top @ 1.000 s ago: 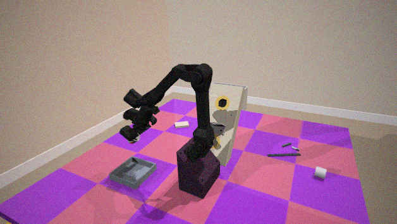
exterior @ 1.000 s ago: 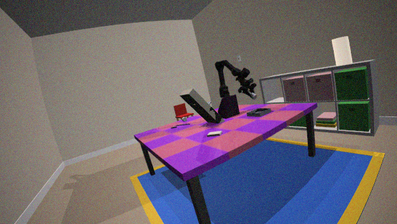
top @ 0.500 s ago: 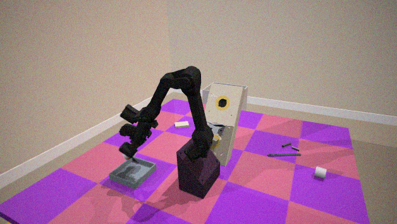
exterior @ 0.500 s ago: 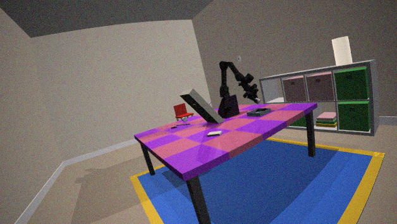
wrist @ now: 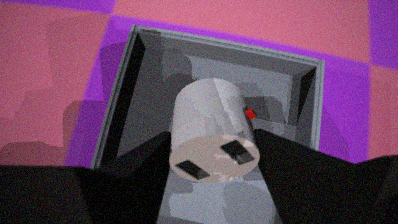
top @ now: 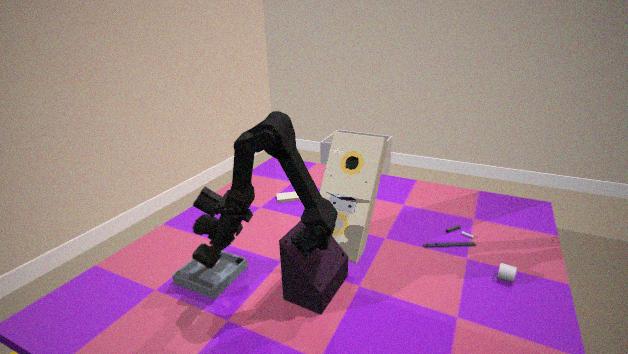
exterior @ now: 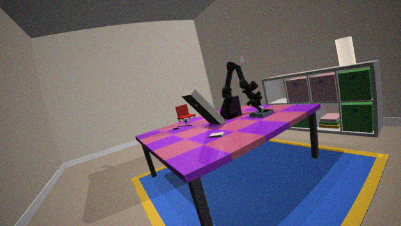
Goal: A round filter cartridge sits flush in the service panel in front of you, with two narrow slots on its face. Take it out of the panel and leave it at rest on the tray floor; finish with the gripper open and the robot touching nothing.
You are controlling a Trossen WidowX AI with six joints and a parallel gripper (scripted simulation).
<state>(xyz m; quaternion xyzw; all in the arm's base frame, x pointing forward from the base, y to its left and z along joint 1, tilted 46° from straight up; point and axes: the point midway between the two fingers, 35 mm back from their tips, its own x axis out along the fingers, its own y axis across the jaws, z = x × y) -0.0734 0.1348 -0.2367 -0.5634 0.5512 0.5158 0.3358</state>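
My gripper tip is now right at the round grey filter cartridge. From my gripper tip the other things lie so: beige service panel 390 mm ahead, 270 mm to the right, 110 mm above; grey tray 50 mm below; white block 510 mm ahead, 60 mm to the left, 50 mm below.
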